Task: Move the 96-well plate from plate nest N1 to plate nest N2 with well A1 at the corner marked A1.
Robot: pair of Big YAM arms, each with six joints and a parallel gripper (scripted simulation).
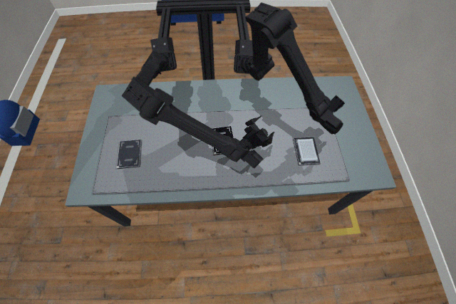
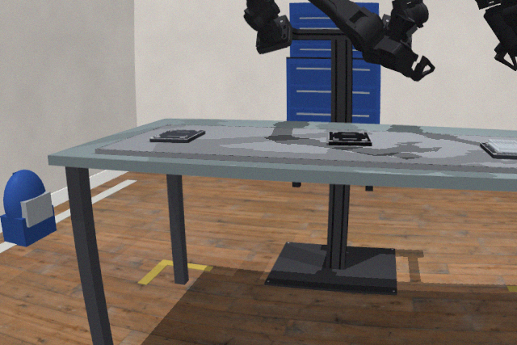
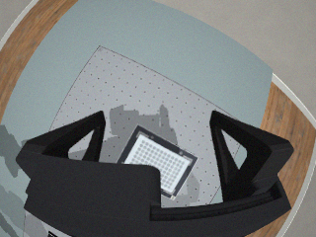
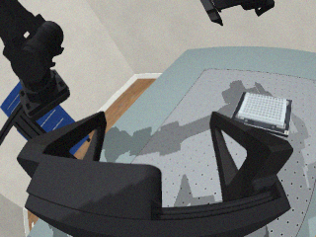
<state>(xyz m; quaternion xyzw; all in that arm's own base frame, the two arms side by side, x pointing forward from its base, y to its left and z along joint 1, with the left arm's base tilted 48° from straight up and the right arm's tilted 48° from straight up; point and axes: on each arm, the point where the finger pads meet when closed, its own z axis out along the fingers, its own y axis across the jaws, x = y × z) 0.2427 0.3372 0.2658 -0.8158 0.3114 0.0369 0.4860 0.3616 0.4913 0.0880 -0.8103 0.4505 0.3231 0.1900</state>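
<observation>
Right now the white 96-well plate is 22 cm below my left hand, 6 cm to the right of it and 5 cm ahead of it. From my left hand the other things lie so: perforated grey board 52 cm to the right, 24 cm below, 4 cm ahead; dark fixture 51 cm to the right, 23 cm below.
</observation>
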